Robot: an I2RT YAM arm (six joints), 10 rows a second.
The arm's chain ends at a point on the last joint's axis. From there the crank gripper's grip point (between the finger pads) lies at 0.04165 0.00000 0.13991 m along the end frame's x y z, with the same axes.
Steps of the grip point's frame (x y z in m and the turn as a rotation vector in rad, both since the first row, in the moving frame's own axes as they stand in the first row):
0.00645, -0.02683, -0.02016, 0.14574, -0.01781, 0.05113
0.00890, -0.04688, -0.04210, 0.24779, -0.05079, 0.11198
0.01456, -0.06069, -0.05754, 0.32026, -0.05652, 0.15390
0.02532, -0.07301, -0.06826, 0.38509, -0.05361, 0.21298
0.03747, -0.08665, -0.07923, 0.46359, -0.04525, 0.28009
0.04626, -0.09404, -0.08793, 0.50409, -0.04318, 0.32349
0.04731, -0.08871, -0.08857, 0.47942, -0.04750, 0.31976
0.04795, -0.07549, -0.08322, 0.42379, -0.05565, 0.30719
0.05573, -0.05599, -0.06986, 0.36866, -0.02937, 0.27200
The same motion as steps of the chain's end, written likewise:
0.00847, -0.00853, -0.01955, 0.14574, -0.01781, 0.05113
0.01430, -0.01660, -0.04032, 0.24779, -0.05079, 0.11198
0.01944, -0.02214, -0.05354, 0.32026, -0.05652, 0.15390
0.02792, -0.02825, -0.06170, 0.38509, -0.05361, 0.21298
0.03627, -0.03474, -0.06885, 0.46359, -0.04525, 0.28009
0.04303, -0.03897, -0.07554, 0.50409, -0.04318, 0.32349
0.04528, -0.03640, -0.07776, 0.47942, -0.04750, 0.31976
0.04847, -0.02946, -0.07559, 0.42379, -0.05565, 0.30719
0.05434, -0.01637, -0.06369, 0.36866, -0.02937, 0.27200

